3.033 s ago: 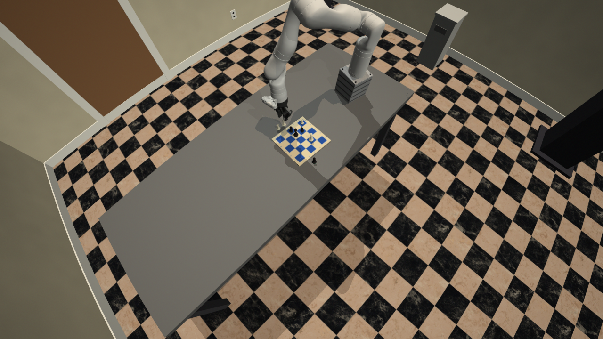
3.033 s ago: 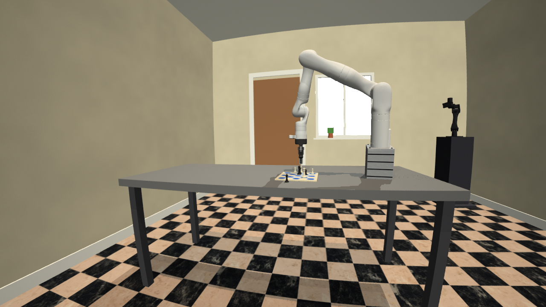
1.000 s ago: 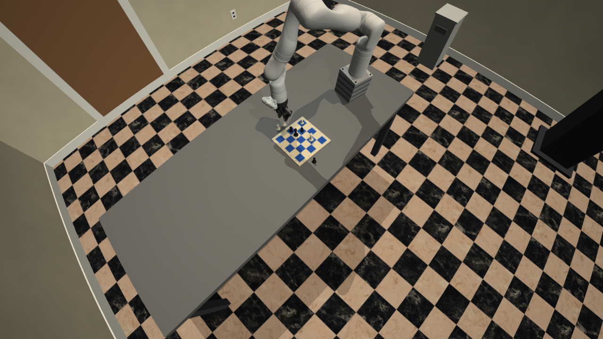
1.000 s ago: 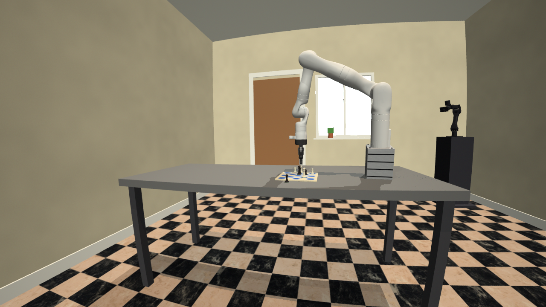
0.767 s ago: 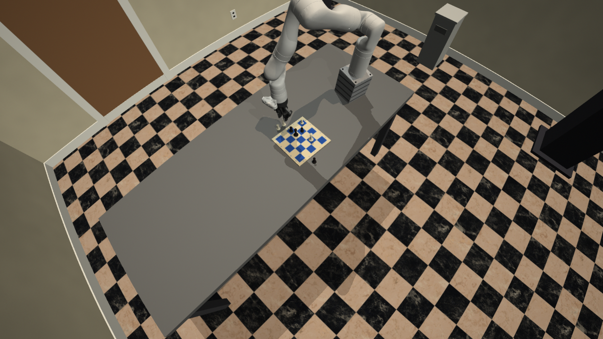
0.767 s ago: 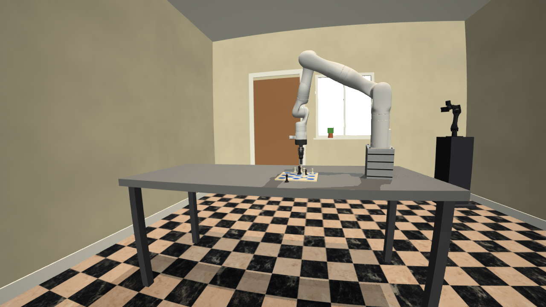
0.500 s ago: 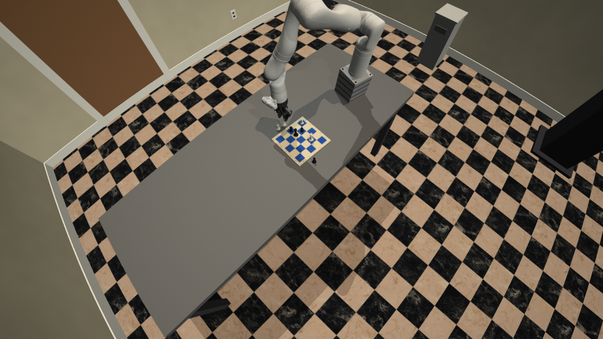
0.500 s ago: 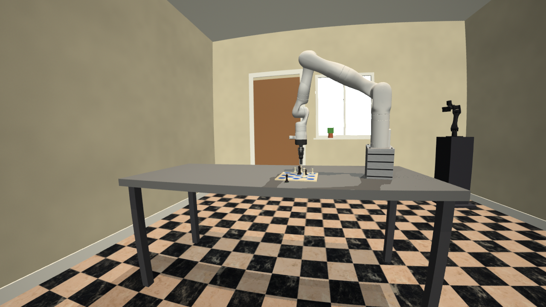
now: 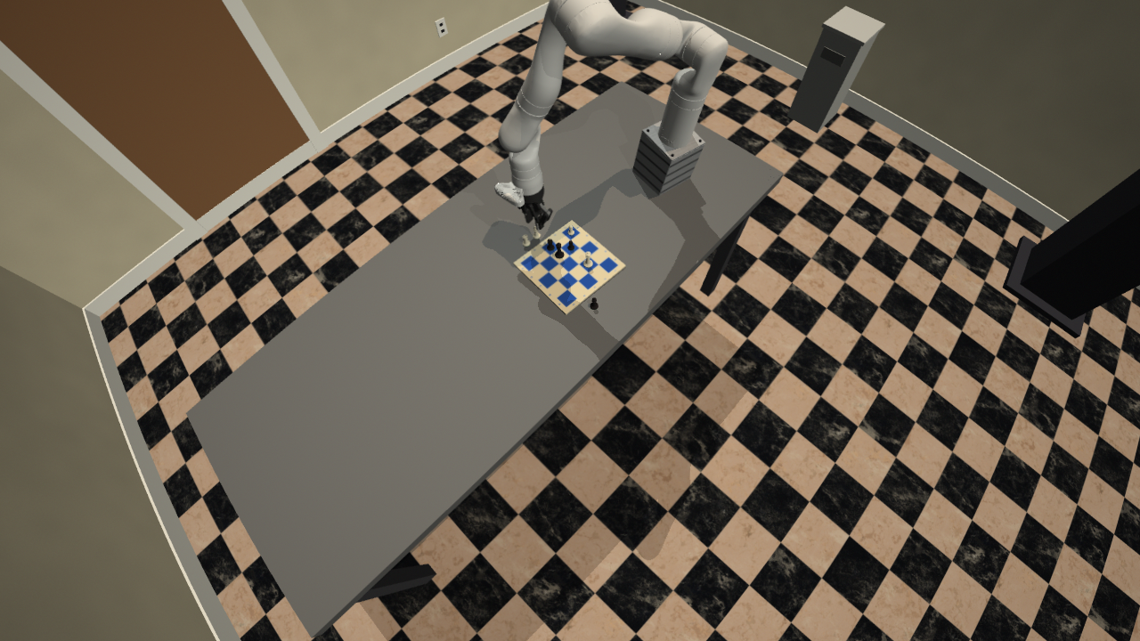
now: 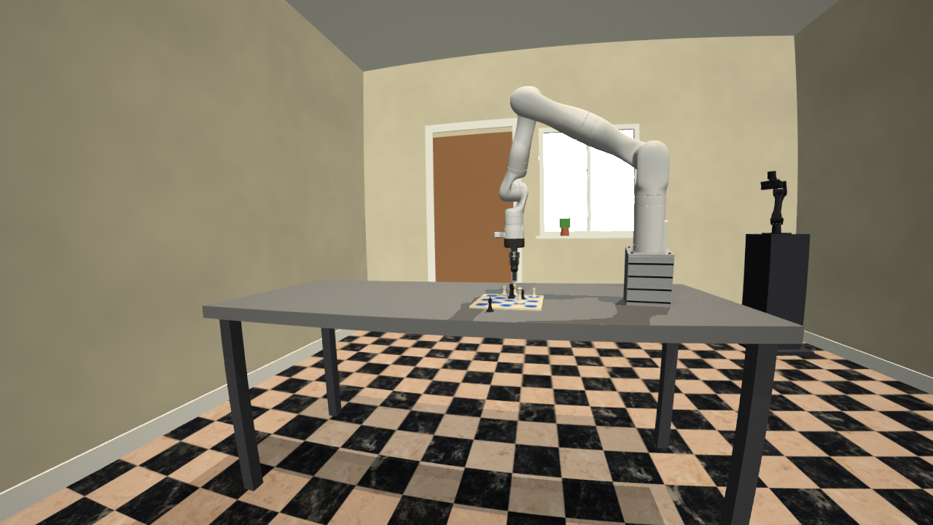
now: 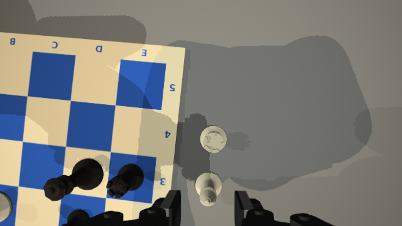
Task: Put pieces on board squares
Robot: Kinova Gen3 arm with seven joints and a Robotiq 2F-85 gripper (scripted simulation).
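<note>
My hand is 2 cm past the tall white piece, 18 cm to the right of it and 4 cm above it. Round my hand: tall black piece (1 cm ahead, 10 cm to the left, 4 cm below); then black pawn (3 cm behind, 11 cm to the left, 5 cm below); then white pawn (7 cm behind, 7 cm to the left, 5 cm below).
</note>
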